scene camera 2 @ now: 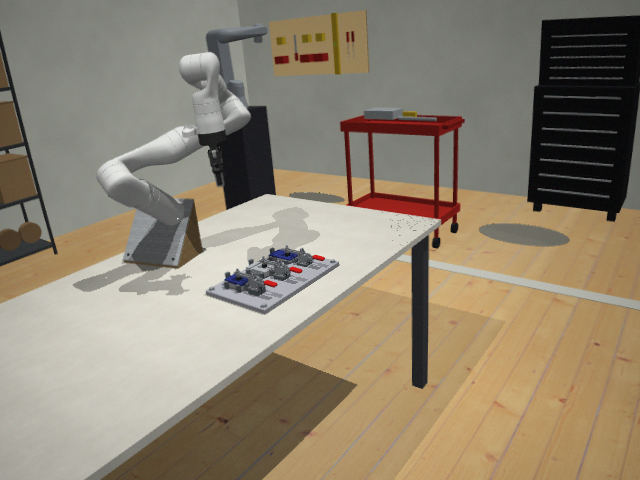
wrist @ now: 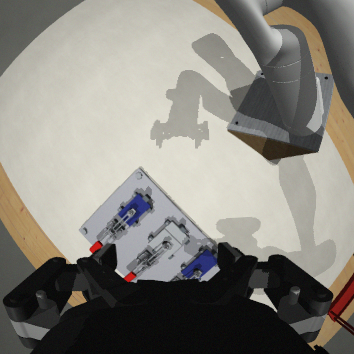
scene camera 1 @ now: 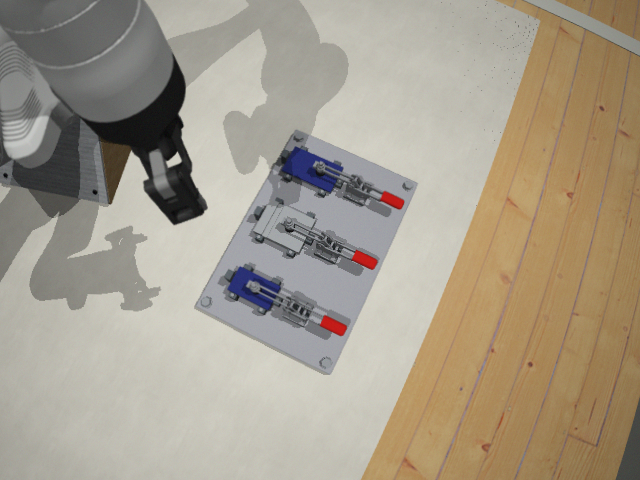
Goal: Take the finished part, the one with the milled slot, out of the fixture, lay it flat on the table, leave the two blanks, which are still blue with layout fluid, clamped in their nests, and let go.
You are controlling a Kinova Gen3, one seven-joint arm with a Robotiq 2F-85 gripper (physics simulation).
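Frame: origin at the arm's base, x right, y back, z down, level; metres.
Where they show: gripper, fingertip midpoint: [scene camera 2: 220,182] [wrist: 166,255] [scene camera 1: 184,167]; arm's base, origin of the base link: [scene camera 2: 173,213] [wrist: 301,118].
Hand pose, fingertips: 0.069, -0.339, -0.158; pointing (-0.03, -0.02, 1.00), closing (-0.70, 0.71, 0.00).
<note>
Each offset is from my fingertips to the centre of the thing, as dx, dy, dz. "spot": to the spot under its first point.
The fixture plate {spot: +0.087, -0.129, +0.298} [scene camera 1: 284,335] [scene camera 2: 235,296] [wrist: 112,205] lies on the table. The pale finished part {-0.066, -0.056, +0.284} [scene camera 1: 279,236] [scene camera 2: 256,269] [wrist: 175,234], with a slot across it, sits in the middle nest under a toggle clamp with a red handle {spot: -0.063, -0.192, +0.256} [scene camera 1: 364,259] [scene camera 2: 295,269] [wrist: 130,277]. One blue blank {-0.176, -0.053, +0.287} [scene camera 1: 305,167] [scene camera 2: 278,254] [wrist: 200,262] sits in the nest on the cart side, the other blue blank {+0.044, -0.059, +0.282} [scene camera 1: 240,281] [scene camera 2: 232,279] [wrist: 135,205] at the opposite end, each under its clamp arm. My gripper [scene camera 1: 180,211] [scene camera 2: 219,180] [wrist: 166,255] is open and empty, high above the table; it hides part of the plate in the wrist view.
The arm's wedge-shaped base [scene camera 1: 56,175] [scene camera 2: 155,245] [wrist: 250,115] stands on the table beside the fixture. Several locating pins surround each nest. The table's long edge lies beyond the red handles. A red cart [scene camera 2: 392,126] and a dark pedestal [scene camera 2: 253,155] stand beyond the table.
</note>
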